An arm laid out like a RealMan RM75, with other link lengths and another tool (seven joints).
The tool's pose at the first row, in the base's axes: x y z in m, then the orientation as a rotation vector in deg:
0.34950, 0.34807, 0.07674, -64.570, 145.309, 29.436
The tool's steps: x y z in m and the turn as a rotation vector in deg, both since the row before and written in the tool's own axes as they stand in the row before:
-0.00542, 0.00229, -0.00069, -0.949, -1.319, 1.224
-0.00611, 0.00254, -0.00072, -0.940, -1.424, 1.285
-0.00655, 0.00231, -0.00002, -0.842, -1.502, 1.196
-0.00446, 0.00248, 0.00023, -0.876, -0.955, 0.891
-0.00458, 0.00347, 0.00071, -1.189, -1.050, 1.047
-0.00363, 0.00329, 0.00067, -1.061, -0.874, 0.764
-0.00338, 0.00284, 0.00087, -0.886, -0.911, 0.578
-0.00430, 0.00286, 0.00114, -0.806, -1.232, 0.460
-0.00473, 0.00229, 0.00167, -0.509, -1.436, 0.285
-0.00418, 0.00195, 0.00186, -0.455, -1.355, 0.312
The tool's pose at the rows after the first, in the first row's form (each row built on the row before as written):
0.35113, 0.35268, 0.08009, -62.711, 145.030, 31.568
0.35311, 0.35772, 0.08395, -60.711, 144.662, 33.726
0.35577, 0.36306, 0.08751, -58.735, 144.130, 35.735
0.35703, 0.36729, 0.09008, -57.438, 143.833, 37.486
0.35780, 0.37240, 0.09269, -56.003, 143.502, 39.714
0.35811, 0.37679, 0.09495, -54.953, 143.122, 41.619
0.35863, 0.38082, 0.09689, -54.034, 142.591, 43.236
0.35986, 0.38543, 0.09918, -53.030, 141.702, 44.790
0.36189, 0.39014, 0.10120, -52.000, 140.561, 45.937
0.36382, 0.39444, 0.10278, -50.971, 139.507, 46.985

